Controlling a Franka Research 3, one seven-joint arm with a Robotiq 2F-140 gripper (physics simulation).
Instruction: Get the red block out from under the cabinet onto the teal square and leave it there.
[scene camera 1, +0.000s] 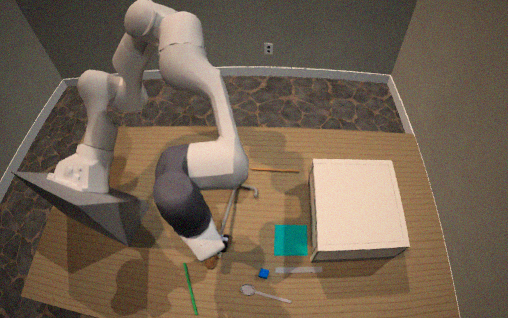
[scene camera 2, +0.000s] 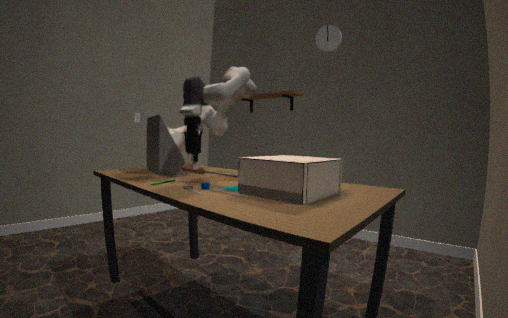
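Note:
My gripper (scene camera 1: 224, 245) (scene camera 2: 195, 164) points down at the left of the table, shut on the brown handle of a grey hook tool (scene camera 1: 228, 212) (scene camera 2: 220, 173). The tool is held a little above the table; its rod runs toward the back and bends into a hook. The arm hides part of the fingers and handle in scene camera 1. The teal square (scene camera 1: 291, 240) (scene camera 2: 231, 188) lies flat just left of the white cabinet (scene camera 1: 357, 205) (scene camera 2: 272, 175), right of the gripper. The red block does not show in either view; the space under the cabinet is hidden.
A blue block (scene camera 1: 264, 273) (scene camera 2: 205, 185), a pale strip (scene camera 1: 298, 270) and a spoon (scene camera 1: 272, 297) lie in front of the teal square. A green stick (scene camera 1: 190, 289) (scene camera 2: 163, 182) lies front left, an orange stick (scene camera 1: 275, 170) behind. A grey wedge (scene camera 1: 100, 210) (scene camera 2: 160, 145) stands at the left.

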